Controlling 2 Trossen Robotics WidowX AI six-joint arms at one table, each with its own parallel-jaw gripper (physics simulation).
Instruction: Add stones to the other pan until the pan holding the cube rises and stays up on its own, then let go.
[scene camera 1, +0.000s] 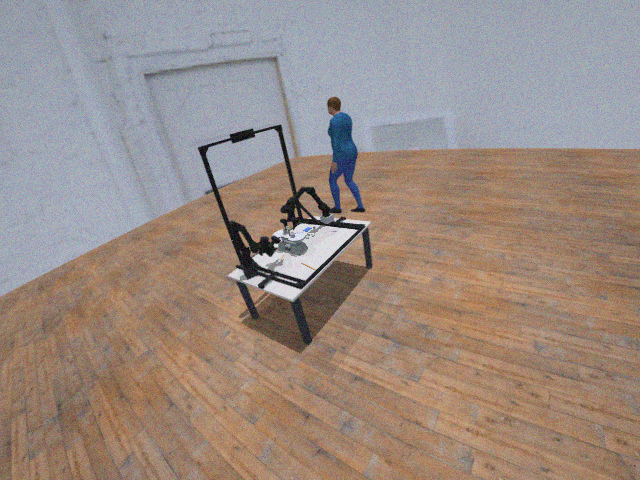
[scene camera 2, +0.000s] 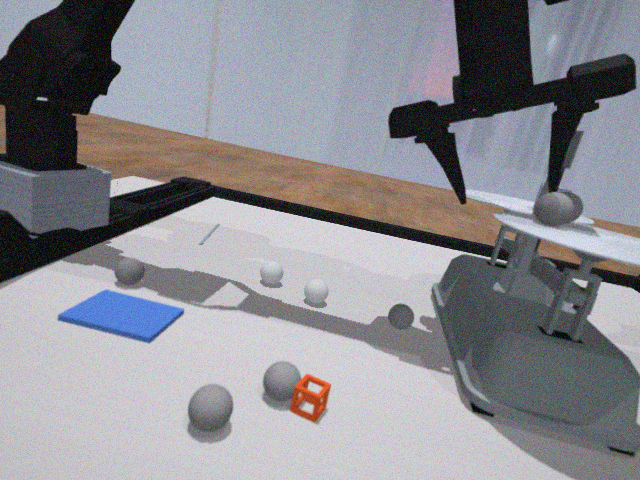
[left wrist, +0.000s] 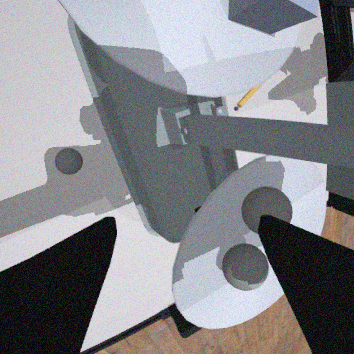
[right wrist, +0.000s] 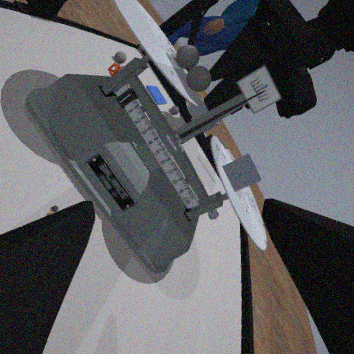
Labels:
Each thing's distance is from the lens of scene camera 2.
my left gripper (scene camera 2: 505, 199): 45 cm
orange wire-frame cube (scene camera 2: 313, 398): 32 cm
blue flat pad (scene camera 2: 112, 312): 44 cm
The marked spots on the blue flat pad and the orange wire-frame cube are 20 cm apart.

